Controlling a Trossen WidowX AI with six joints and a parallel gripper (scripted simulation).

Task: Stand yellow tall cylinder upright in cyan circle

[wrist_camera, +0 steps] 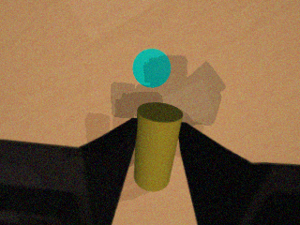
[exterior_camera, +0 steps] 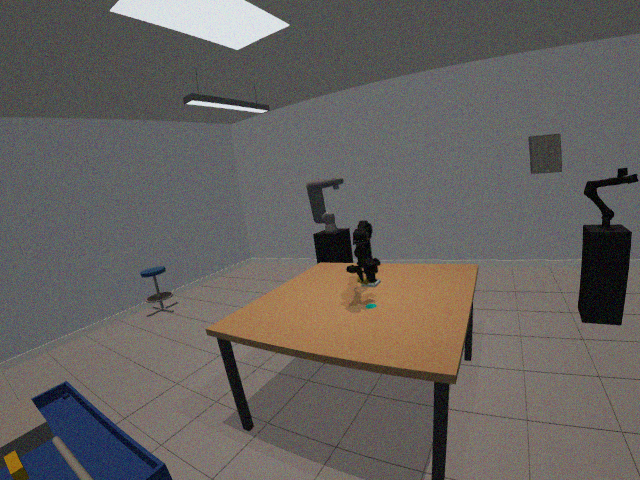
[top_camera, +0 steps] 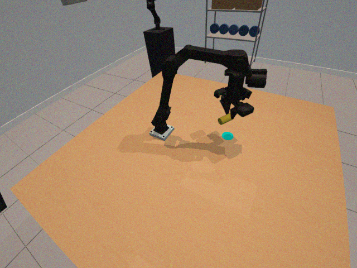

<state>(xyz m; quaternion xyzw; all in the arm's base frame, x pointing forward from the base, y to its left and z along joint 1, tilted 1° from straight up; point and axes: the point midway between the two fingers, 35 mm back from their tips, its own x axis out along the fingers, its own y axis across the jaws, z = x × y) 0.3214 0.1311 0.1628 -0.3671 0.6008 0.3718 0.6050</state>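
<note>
Now: the cyan circle 14 cm below my gripper tip and 2 cm to the left of it. The rest, counted from my gripper tip: yellow tall cylinder (2 cm to the right, 1 cm behind).
</note>
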